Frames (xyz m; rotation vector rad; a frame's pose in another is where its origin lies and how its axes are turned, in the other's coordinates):
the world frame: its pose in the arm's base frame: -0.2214 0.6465 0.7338 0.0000 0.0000 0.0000
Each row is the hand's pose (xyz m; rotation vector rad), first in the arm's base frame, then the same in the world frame.
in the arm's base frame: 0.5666 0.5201 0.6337 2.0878 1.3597 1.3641
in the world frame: 0.7880 -0.1264 -0.1001 2.0878 1.3597 1.3641
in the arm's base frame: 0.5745 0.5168 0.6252 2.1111 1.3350 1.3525
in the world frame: 0.7959 -0.1297 -0.1086 2.1111 1.3350 1.3525
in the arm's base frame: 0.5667 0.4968 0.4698 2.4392 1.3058 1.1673
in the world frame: 0.7881 -0.1497 -0.2640 2.4392 1.3058 1.1673
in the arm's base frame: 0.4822 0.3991 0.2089 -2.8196 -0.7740 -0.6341
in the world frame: 0.7036 -0.2474 -0.5249 -2.8196 -0.7740 -0.6341
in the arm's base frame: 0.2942 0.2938 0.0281 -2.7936 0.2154 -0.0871
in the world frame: 0.5156 -0.3527 -0.7057 -2.7936 0.2154 -0.0871
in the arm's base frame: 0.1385 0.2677 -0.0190 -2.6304 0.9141 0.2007
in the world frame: 0.3599 -0.3788 -0.7528 -2.6304 0.9141 0.2007
